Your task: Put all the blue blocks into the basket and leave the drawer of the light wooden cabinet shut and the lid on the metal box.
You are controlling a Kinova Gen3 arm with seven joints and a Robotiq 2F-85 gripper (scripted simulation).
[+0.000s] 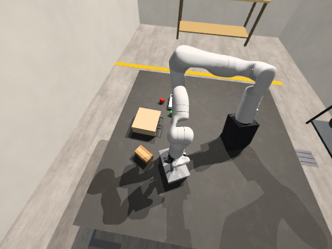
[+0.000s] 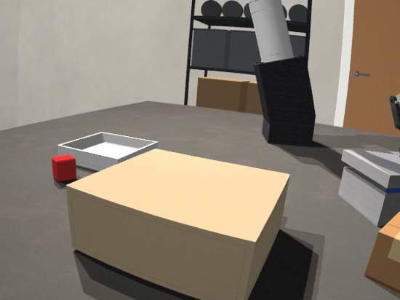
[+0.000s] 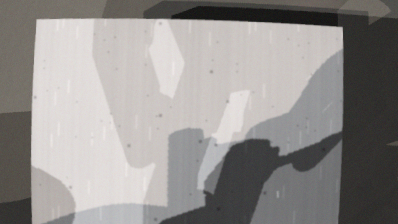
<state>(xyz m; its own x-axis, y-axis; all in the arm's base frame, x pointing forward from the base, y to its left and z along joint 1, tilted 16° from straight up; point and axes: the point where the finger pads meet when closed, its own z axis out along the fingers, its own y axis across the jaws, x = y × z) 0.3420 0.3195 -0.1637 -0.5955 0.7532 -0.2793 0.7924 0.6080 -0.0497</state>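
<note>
The grey metal box lies 7 cm below my hand. The rest, counted from my hand: lid 3 cm below; then brown box 20 cm ahead, 6 cm below; then drawer 26 cm ahead, 24 cm to the right, 7 cm below.
</note>
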